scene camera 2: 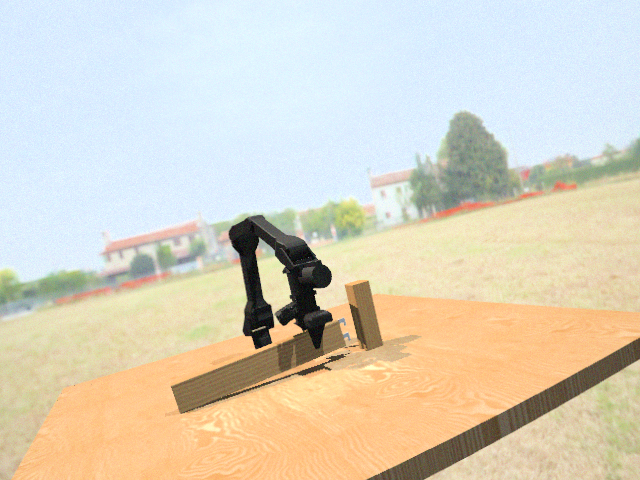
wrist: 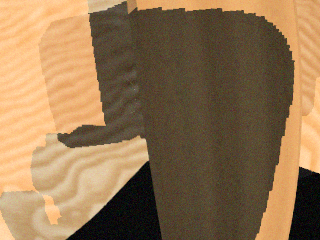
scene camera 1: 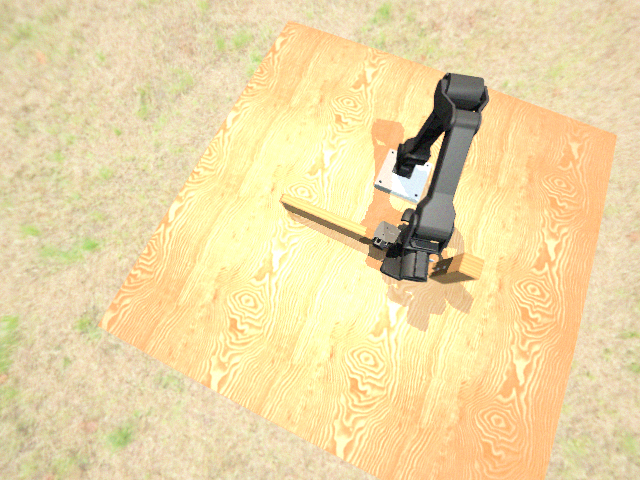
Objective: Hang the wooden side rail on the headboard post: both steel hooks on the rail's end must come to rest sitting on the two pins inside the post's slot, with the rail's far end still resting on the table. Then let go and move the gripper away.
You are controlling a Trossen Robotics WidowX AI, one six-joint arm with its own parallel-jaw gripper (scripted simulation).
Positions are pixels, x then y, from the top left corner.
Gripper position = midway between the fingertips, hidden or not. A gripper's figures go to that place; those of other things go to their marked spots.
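Gripper (scene camera 2: pixel 315 347), 124 cm from the lens. Wooden side rail (scene camera 2: pixel 202 387), 117 cm from the lens.
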